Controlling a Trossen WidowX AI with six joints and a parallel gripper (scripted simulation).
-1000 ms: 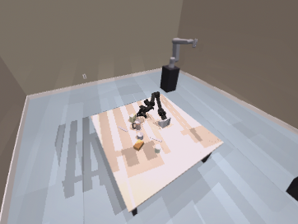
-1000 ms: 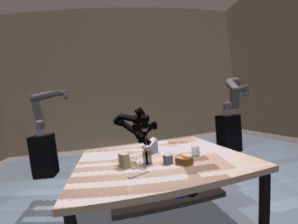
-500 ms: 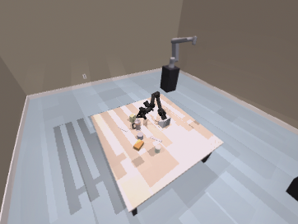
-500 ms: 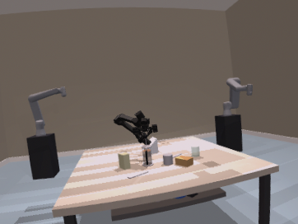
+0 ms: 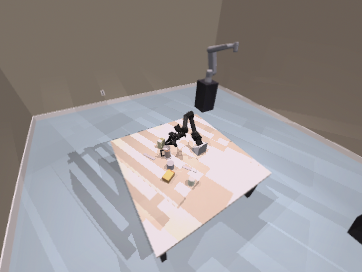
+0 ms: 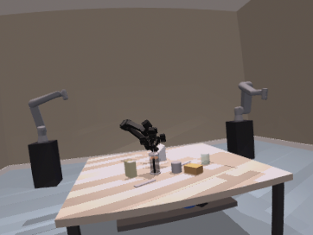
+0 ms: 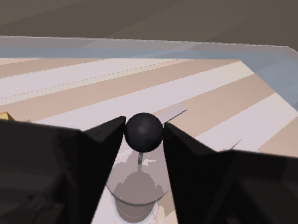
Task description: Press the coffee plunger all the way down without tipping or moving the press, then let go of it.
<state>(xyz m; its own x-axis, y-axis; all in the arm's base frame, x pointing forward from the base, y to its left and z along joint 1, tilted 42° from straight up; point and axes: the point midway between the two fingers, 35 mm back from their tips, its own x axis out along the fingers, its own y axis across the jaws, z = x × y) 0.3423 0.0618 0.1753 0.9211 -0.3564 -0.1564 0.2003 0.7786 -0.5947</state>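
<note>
Now: the coffee press 10 cm below my gripper tip. Round my gripper tip: orange block: 9 cm ahead, 25 cm to the left, 17 cm below.
</note>
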